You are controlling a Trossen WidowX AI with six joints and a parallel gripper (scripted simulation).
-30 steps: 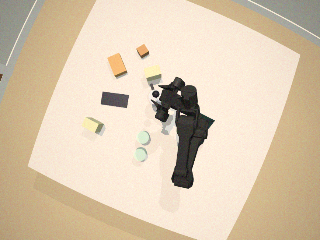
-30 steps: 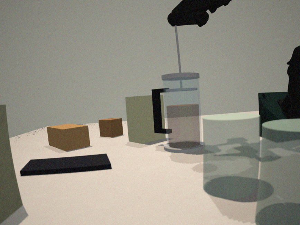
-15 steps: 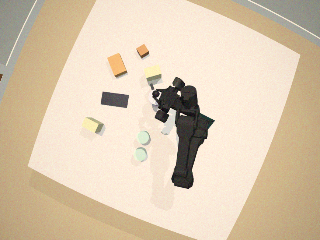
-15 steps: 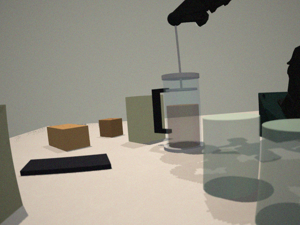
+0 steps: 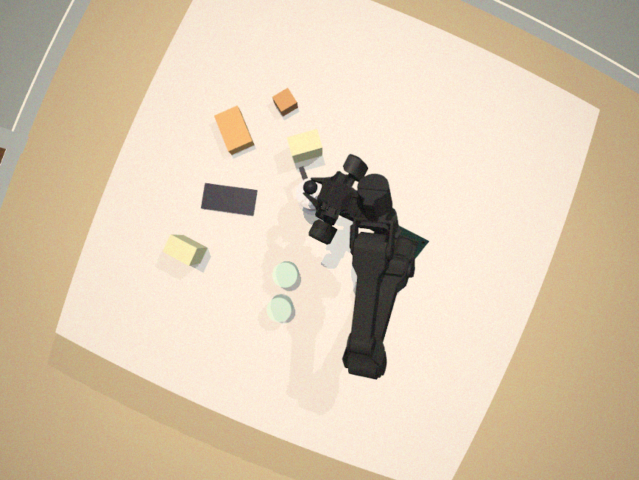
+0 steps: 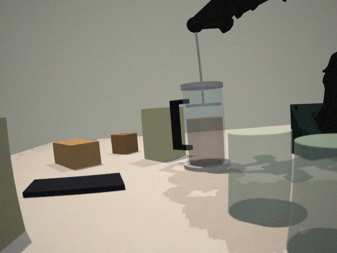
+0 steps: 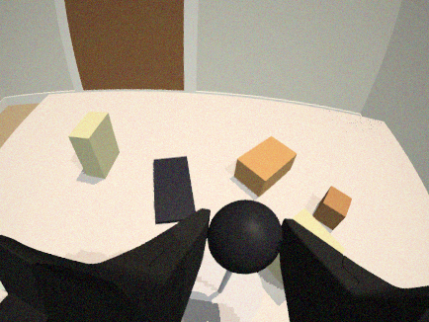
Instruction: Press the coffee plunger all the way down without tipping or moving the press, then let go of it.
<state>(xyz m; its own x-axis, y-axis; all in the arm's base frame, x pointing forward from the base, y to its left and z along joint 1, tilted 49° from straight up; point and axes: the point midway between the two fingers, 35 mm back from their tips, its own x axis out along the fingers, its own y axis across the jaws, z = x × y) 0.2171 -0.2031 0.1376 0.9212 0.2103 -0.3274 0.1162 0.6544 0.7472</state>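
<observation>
Right now my gripper tip is 130 mm above the glass coffee press and 10 mm to the left of it.
</observation>
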